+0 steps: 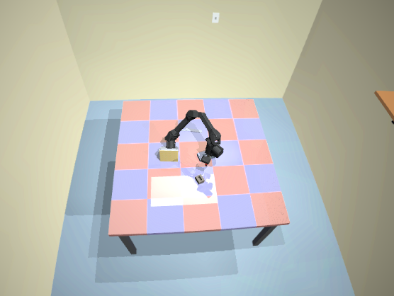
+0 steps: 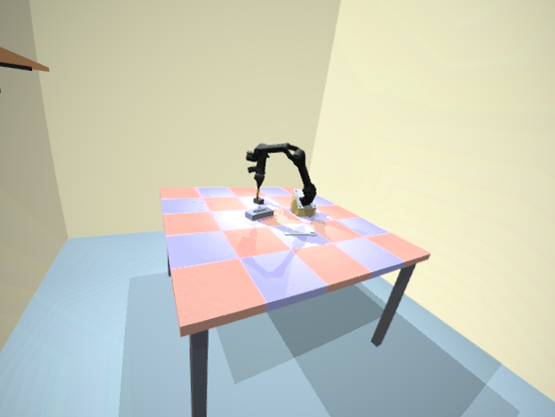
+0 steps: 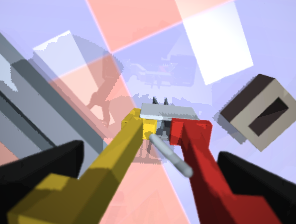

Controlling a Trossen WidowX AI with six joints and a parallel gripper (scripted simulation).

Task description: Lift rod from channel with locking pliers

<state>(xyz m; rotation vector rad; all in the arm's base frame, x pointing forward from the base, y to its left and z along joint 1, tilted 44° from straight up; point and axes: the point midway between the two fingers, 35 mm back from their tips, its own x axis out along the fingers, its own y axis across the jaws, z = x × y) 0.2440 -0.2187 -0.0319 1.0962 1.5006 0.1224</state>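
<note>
Right now the grey channel block is 130 mm below my gripper tip, 120 mm to the left of it and 40 mm ahead of it. From my gripper tip the other things lie so: brass rod: 140 mm below, 120 mm to the left, 40 mm ahead; then holster: 140 mm below, 90 mm to the right, 70 mm behind; then yellow handle: 10 mm to the left, 10 mm ahead.
</note>
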